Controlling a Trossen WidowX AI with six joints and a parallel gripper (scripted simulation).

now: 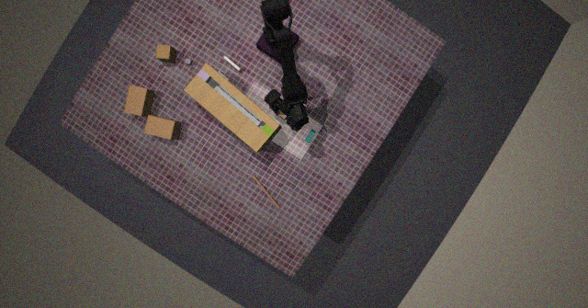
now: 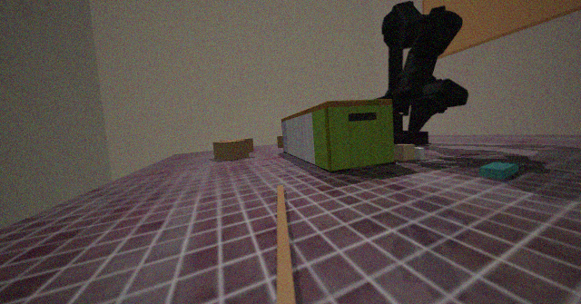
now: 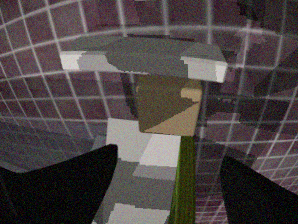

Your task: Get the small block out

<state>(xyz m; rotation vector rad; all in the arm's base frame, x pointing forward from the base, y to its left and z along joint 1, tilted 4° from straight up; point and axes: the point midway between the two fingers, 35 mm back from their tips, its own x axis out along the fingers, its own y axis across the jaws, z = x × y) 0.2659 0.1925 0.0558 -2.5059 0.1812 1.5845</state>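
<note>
The tan block is 2 cm behind my gripper tip and 3 cm below it. The rest, counted from my gripper tip: long box (3 cm ahead, 18 cm to the right, 1 cm above); then thin wooden stick (32 cm ahead, 10 cm to the left, 4 cm below).
</note>
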